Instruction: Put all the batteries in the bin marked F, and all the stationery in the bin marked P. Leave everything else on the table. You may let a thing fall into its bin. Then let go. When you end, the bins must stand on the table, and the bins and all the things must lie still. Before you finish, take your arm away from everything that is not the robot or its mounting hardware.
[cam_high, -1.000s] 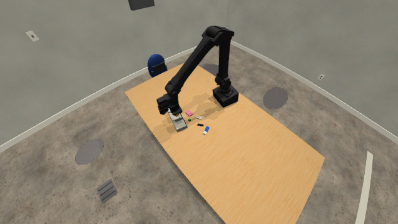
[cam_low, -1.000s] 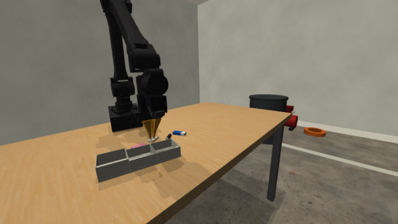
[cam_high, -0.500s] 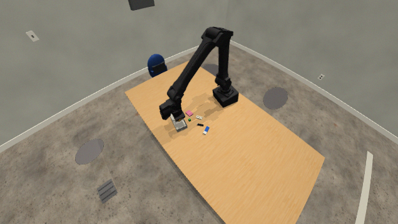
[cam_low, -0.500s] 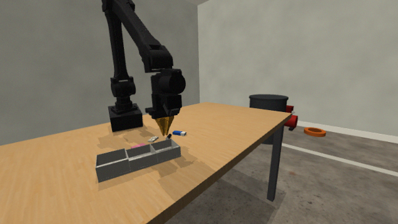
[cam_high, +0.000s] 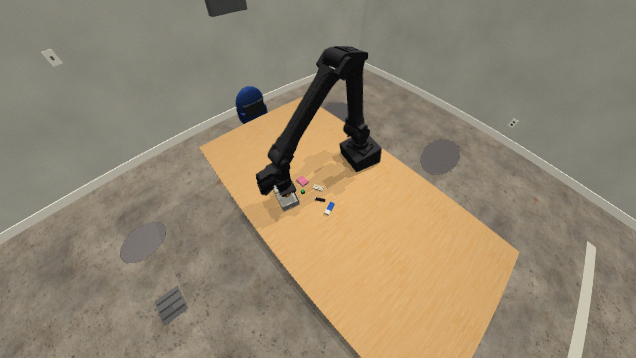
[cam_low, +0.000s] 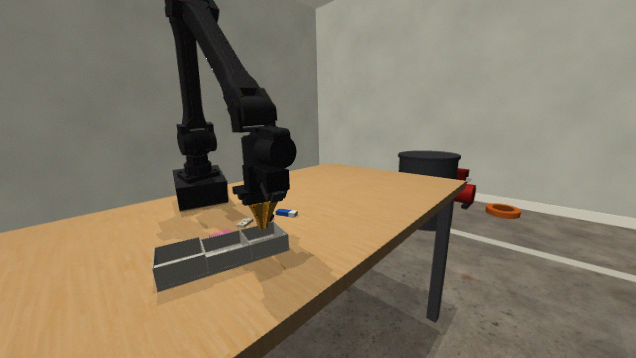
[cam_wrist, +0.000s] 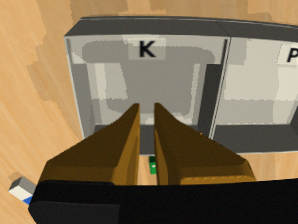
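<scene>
Right now the black battery is 110 mm behind my hand, 110 mm to the left of it and 50 mm below it. The rest, counted from my hand: green ball 80 mm behind, 20 mm to the left, 50 mm below; then bin rack 30 mm behind, 80 mm to the right, 30 mm below; then pink eraser block 130 mm behind, 30 mm to the right, 50 mm below.
</scene>
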